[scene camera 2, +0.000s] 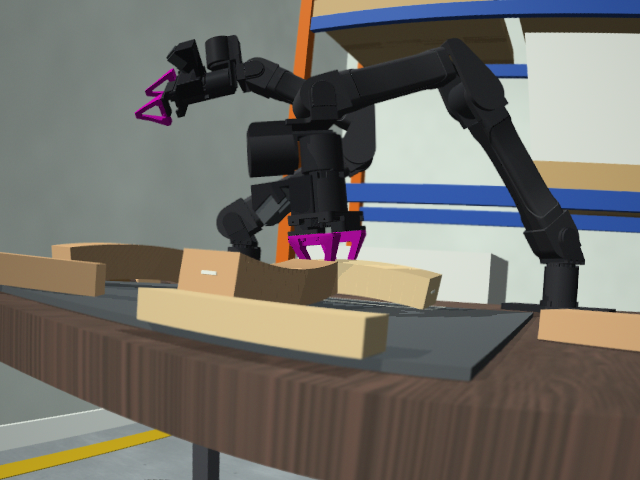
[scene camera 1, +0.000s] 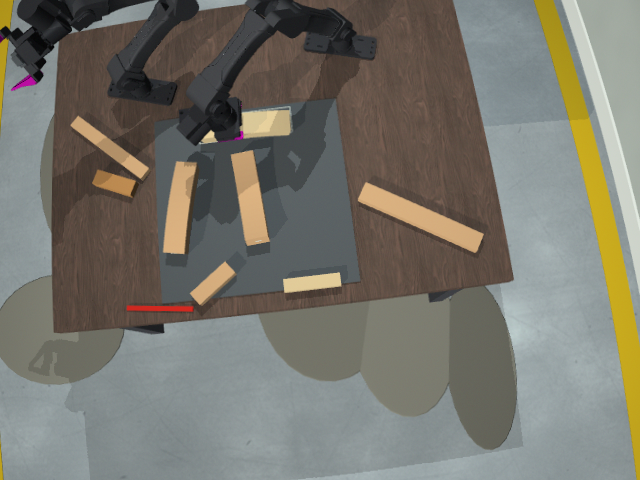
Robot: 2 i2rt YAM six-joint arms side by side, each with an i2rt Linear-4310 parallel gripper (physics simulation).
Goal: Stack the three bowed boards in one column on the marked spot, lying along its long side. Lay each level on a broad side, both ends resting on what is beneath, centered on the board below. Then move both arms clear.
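Frame: origin at the left arm's base, x ahead, y left, z up, level; millimetres.
Seen in the pictures: left gripper, between the fingertips: (scene camera 1: 236, 128); right gripper, between the fingertips: (scene camera 2: 140, 104); left arm's base, origin of its link: (scene camera 1: 340, 44); right arm's base, origin of its link: (scene camera 1: 142, 90).
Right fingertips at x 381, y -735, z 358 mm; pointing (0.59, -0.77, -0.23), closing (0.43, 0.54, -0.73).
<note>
Pixels of each thing's top centre, then the offset from my right fingertips to it. "spot": a spot on its surface instead.
- pale bowed board, centre of its top: (scene camera 2: 349, 258) (scene camera 1: 242, 121) dx -75, dy +525, dz -295 mm
- marked outline, a spot on its surface: (scene camera 1: 268, 108) spot: dx -149, dy +574, dz -352 mm
- short pale block, centre of its top: (scene camera 2: 250, 301) (scene camera 1: 312, 282) dx +298, dy +772, dz -333 mm
- short tan block, centre of its top: (scene camera 2: 42, 257) (scene camera 1: 212, 283) dx +342, dy +532, dz -325 mm
- red strip, centre of its top: (scene camera 1: 159, 308) dx +427, dy +403, dz -352 mm
- long board, a spot on its surface: (scene camera 1: 421, 217) spot: dx +93, dy +1014, dz -333 mm
- thin board, a spot on its surface: (scene camera 1: 109, 147) spot: dx +29, dy +163, dz -339 mm
- orange block, centre of its top: (scene camera 1: 113, 182) dx +126, dy +207, dz -330 mm
A pale bowed board (scene camera 1: 268, 124) (scene camera 2: 387, 281) lies level along the marked outline (scene camera 1: 268, 108) at the mat's back, middle arched up, ends low; whether it touches the mat I cannot tell. My left gripper (scene camera 1: 238, 122) (scene camera 2: 330, 253) points down and is shut on its middle; the wrist hides its left part in scene camera 1. Two tan bowed boards stand on the mat: one (scene camera 1: 249, 198) (scene camera 2: 281, 276) just in front of the marked spot, the other (scene camera 1: 180, 206) (scene camera 2: 126, 260) farther left. My right gripper (scene camera 1: 11, 59) (scene camera 2: 141, 103) is open and empty, raised at the far left.
A short pale block (scene camera 1: 311, 282) (scene camera 2: 258, 322) and a short tan block (scene camera 1: 212, 283) (scene camera 2: 49, 273) lie at the mat's front edge. A red strip (scene camera 1: 159, 308) lies at front left. A long board (scene camera 1: 421, 217) lies right; a thin board (scene camera 1: 109, 147) and an orange block (scene camera 1: 113, 183) lie left.
</note>
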